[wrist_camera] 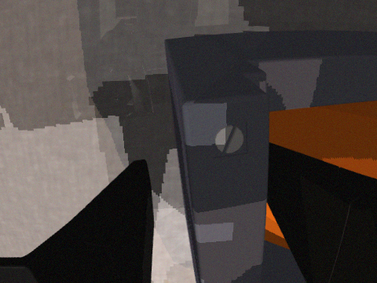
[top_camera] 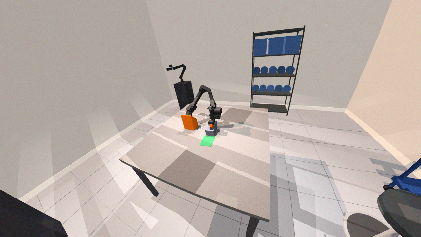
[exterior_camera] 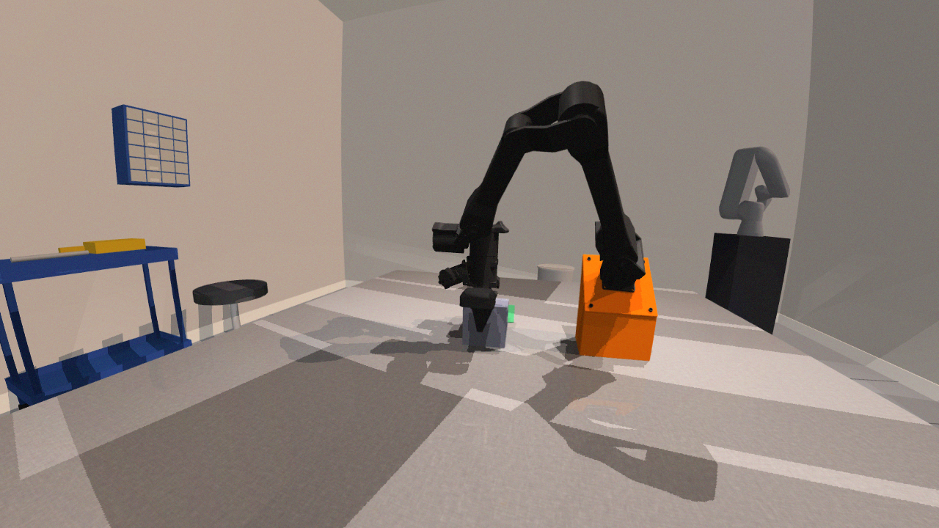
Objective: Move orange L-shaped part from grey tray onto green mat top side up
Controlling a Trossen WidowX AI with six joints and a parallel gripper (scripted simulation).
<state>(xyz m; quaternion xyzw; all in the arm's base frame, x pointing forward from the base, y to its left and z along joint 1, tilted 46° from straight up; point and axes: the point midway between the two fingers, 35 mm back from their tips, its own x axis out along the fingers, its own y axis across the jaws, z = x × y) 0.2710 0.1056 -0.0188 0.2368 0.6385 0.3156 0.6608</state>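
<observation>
Right now my gripper tip is 60 mm to the left of the orange L-shaped part and 10 mm below it. The rest, counted from my gripper tip: green mat (20 mm ahead, 220 mm to the right, 50 mm below).
</observation>
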